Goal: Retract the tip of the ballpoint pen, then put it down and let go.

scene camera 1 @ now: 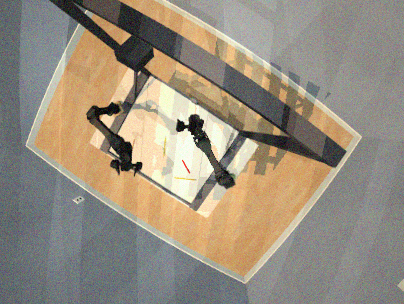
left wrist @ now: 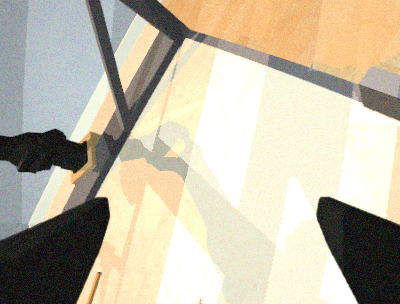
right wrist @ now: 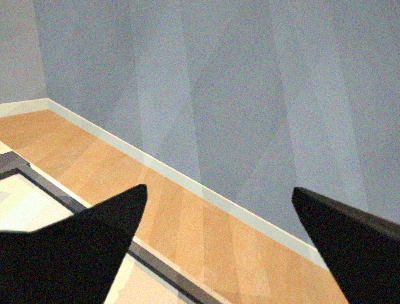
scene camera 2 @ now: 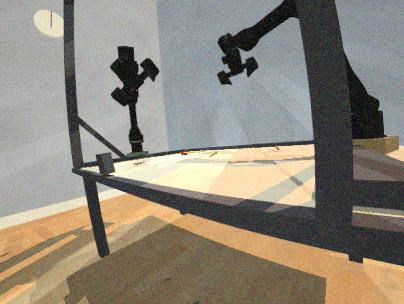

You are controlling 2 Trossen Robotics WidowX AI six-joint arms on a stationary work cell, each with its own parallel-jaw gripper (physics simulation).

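Places are measured from the left arm's base along level axes (x left, y back, z up), in millimetres.
Where they show: left gripper, fingertip midpoint: (scene camera 1: 183, 118) (left wrist: 214, 207) (scene camera 2: 143, 90); right gripper, fingertip midpoint: (scene camera 1: 126, 176) (right wrist: 219, 192) (scene camera 2: 239, 80); right arm's base, origin of the base link: (scene camera 1: 116, 109) (left wrist: 80, 157) (scene camera 2: 366, 138).
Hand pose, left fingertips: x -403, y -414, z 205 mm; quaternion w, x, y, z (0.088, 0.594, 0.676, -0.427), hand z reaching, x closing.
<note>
Things, the pixels of their top centre, and the offset from my left fingertips.
- thin red stick-like thing, middle of its top: (scene camera 2: 184, 152) (scene camera 1: 185, 166) dz -232, dx +370, dy +57 mm
- thin orange-brown thing, middle of its top: (scene camera 2: 277, 146) dz -237, dx +327, dy -415 mm
- small dark box, middle of its top: (left wrist: 387, 84) (scene camera 2: 103, 152) dz -186, dx -146, dy +26 mm
A thin red stick-like thing (scene camera 1: 186, 166) (scene camera 2: 184, 153) lies on the pale table top. A thin yellow one (scene camera 1: 185, 178) lies close beside it, and another yellow one (scene camera 1: 165, 146) lies farther toward the middle. A thin orange-brown thing (scene camera 2: 277, 147) (left wrist: 95, 287) also lies there. They are too small to tell which is the ballpoint pen or whether its tip is out. My left gripper (scene camera 1: 188, 125) (scene camera 2: 134, 84) (left wrist: 214, 207) is open and empty, high above the table. My right gripper (scene camera 1: 126, 169) (scene camera 2: 239, 74) (right wrist: 219, 192) is open and empty, raised near the table's edge.
Dark frame bars edge the table, and a thick dark post (scene camera 2: 327, 115) stands at the right in scene camera 2. A dark beam (scene camera 1: 225, 75) crosses above the table in scene camera 1. A small dark box (scene camera 2: 105, 163) sits at a table edge.
</note>
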